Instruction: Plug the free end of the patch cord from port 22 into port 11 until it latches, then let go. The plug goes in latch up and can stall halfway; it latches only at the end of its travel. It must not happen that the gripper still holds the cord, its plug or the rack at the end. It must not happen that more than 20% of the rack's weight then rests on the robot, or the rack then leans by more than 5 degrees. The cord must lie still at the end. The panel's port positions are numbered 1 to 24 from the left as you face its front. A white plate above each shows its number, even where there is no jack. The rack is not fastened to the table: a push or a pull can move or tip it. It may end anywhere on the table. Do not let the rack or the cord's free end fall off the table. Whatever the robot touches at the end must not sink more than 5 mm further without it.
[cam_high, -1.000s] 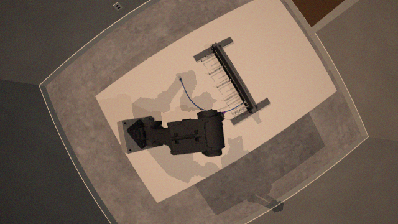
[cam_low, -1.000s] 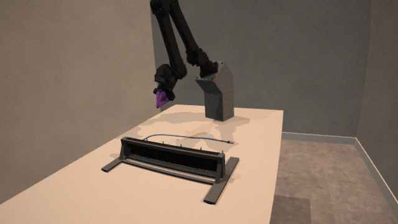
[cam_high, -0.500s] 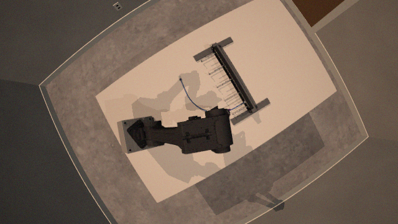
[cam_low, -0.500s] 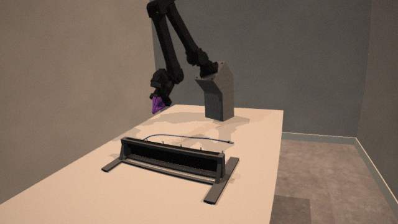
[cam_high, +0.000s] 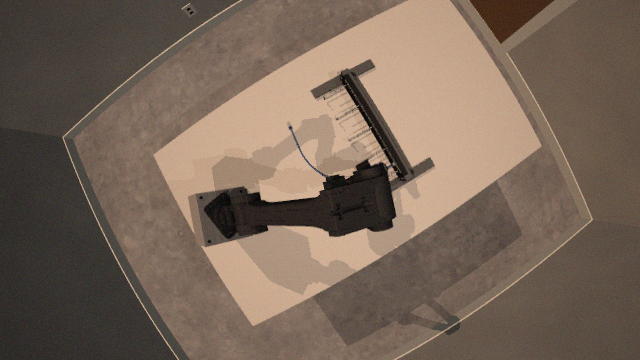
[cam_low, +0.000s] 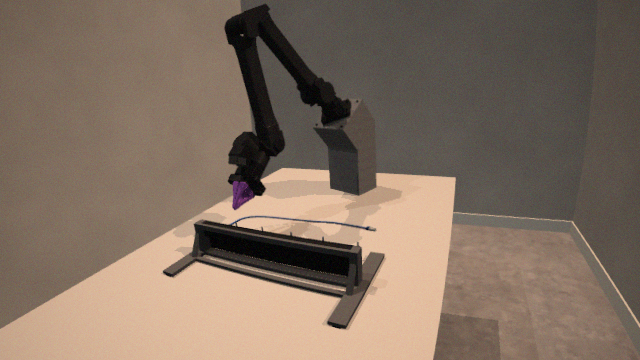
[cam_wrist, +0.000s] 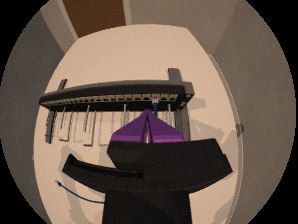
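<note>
Right now the plug is 39 cm to the left of my hand, 13 cm below it and 13 cm behind it.
</note>
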